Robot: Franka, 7 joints.
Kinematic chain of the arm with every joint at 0, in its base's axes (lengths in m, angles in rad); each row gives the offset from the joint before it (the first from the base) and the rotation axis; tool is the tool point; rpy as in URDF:
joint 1: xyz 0 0 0.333 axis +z
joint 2: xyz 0 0 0 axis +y
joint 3: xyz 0 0 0.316 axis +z
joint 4: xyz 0.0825 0 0 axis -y
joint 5: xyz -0.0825 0 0.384 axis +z
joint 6: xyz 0 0 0 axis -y
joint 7: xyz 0.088 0 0 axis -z
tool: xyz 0 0 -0.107 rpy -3.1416 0 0
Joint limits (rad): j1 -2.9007..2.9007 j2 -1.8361..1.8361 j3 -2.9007..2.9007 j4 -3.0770..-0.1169 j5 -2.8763..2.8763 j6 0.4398..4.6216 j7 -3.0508..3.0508
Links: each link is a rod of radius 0.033 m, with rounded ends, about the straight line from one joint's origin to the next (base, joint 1, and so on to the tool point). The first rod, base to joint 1, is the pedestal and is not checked.
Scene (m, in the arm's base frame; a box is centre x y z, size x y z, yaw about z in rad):
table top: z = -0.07
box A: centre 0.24 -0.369 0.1 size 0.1 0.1 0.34 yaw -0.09
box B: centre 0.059 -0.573 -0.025 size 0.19 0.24 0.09 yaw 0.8
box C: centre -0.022 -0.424 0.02 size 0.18 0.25 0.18 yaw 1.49
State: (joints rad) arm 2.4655 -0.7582 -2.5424 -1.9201 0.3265 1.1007 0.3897
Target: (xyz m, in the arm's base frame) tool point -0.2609 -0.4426 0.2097
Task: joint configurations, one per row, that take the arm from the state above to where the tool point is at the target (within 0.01 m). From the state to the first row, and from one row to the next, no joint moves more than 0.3 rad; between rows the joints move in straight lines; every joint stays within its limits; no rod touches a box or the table.
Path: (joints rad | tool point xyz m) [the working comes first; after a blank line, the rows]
Joints at the target: 0.8380 -0.6554 -2.9007 -1.7047 -0.1032 1.0948 0.3897
Straight joint move there: touches box A.

1: 2.1878 -0.6161 -2.4902 -1.9093 0.2632 1.0313 0.3897 | 0.4473 -0.1126 0.2498
2: 1.9100 -0.4740 -2.4380 -1.8985 0.1998 0.9620 0.3897 | 0.4029 -0.2245 0.3117
3: 1.6323 -0.3319 -2.3858 -1.8877 0.1365 0.8926 0.3897 | 0.3296 -0.3120 0.3709
4: 1.3546 -0.1898 -2.3337 -1.8768 0.0732 0.8233 0.3897 | 0.2400 -0.3690 0.4263
5: 1.0963 -0.4226 -2.6172 -1.7908 -0.0150 0.9590 0.3897 | 0.0036 -0.4881 0.3310
6: 0.8380 -0.6554 -2.9007 -1.7047 -0.1032 1.0948 0.3897 | -0.2609 -0.4426 0.2097

